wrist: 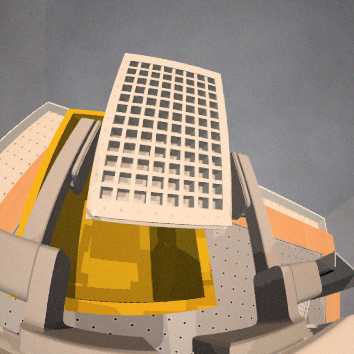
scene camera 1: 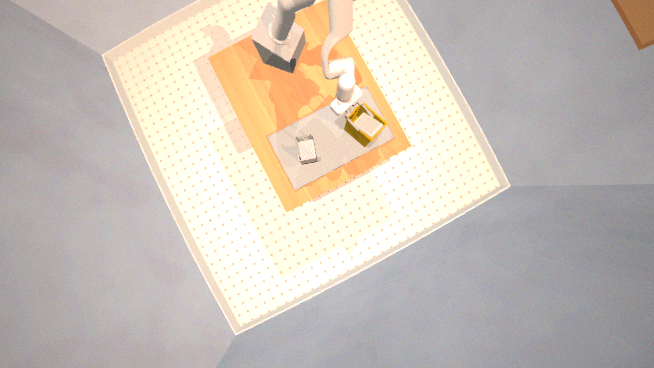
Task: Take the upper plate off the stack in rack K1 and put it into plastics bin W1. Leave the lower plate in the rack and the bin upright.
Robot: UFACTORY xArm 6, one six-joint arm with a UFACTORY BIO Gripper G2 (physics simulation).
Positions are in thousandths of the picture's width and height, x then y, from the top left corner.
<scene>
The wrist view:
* my gripper: 470, 408
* yellow plastics bin W1: 326, 758
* plate: 459, 448
</scene>
